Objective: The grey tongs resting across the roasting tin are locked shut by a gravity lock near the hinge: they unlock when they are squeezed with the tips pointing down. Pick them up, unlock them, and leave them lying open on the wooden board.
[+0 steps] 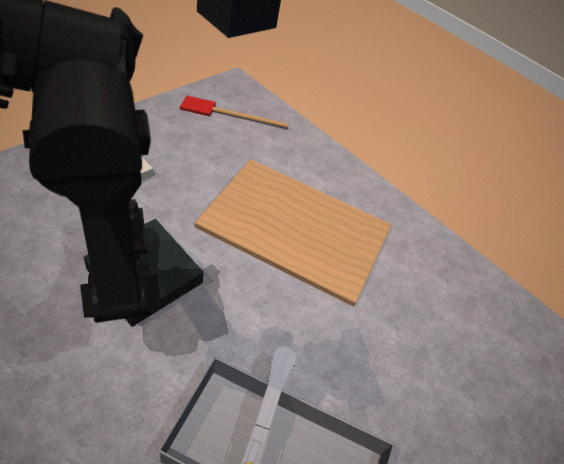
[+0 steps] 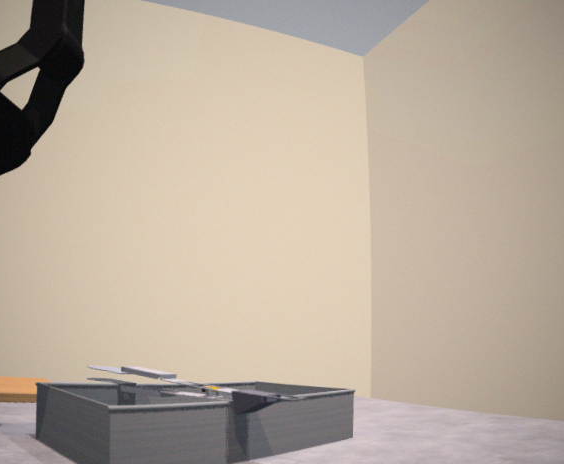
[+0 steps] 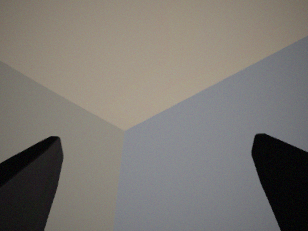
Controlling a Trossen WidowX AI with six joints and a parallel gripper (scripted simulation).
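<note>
The yellow lock piece lies 58 cm below my gripper tip, 25 cm ahead of it and 23 cm to the left of it. Also, from my gripper tip: grey roasting tin: 62 cm below, 29 cm to the left, 26 cm ahead; wooden board: 64 cm below, 62 cm to the left, 9 cm behind; cream block: 63 cm below, 46 cm behind, 36 cm to the left.
</note>
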